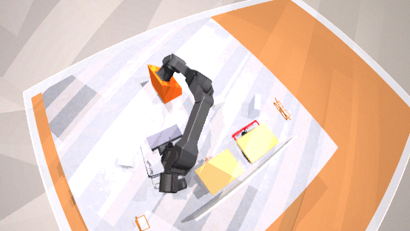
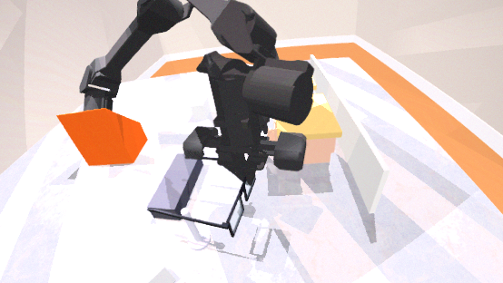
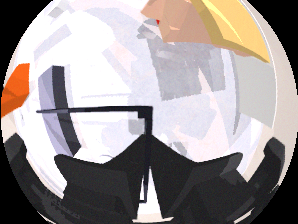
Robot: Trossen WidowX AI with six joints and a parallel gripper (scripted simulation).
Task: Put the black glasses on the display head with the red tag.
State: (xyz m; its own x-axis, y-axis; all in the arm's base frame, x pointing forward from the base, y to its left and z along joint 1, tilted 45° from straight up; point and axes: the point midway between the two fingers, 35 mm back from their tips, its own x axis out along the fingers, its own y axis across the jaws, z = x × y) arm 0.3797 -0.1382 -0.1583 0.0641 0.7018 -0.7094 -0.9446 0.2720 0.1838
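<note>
The white post is 100 mm behind my gripper tip, 70 mm to the right of it and 40 mm below it. The rest, counted from my gripper tip: display head (360 mm to the left, 110 mm ahead); then pale see-through panel (250 mm to the left, 230 mm ahead, 10 mm below); then dark grey box (160 mm behind, 60 mm to the left, 40 mm below).
</note>
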